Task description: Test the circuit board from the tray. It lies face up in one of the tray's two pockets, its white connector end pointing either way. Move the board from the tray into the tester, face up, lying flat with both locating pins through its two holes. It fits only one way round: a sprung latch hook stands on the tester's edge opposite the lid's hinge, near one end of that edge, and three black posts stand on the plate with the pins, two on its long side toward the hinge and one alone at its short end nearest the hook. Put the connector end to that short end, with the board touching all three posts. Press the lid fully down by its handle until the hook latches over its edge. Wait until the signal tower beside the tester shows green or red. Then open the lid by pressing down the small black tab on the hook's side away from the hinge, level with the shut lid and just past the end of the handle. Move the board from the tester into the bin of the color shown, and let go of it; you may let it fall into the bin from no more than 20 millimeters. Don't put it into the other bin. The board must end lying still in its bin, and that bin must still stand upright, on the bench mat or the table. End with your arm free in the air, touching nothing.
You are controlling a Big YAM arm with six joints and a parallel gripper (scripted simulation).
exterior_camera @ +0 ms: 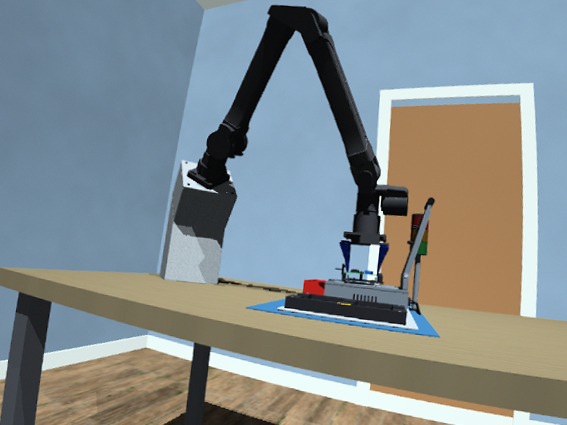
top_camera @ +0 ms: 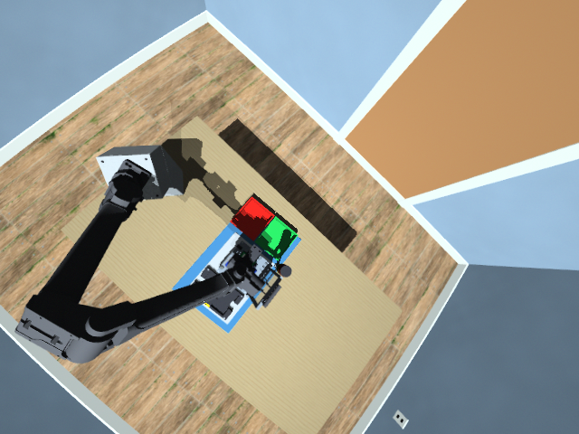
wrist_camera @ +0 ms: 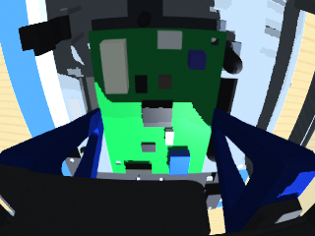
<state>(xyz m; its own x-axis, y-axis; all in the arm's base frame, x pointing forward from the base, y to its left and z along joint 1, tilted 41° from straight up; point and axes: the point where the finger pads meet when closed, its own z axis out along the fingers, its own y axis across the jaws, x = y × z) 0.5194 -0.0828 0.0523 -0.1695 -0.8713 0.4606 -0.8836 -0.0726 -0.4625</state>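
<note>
Now: hand right at the green circuit board. From my hand the other things lie so: black latch hook 5 cm behind, 7 cm to the left; then tester plate 1 cm ahead, 1 cm to the left, 2 cm below; then tester lid 12 cm ahead, 2 cm to the right, 9 cm above.
</note>
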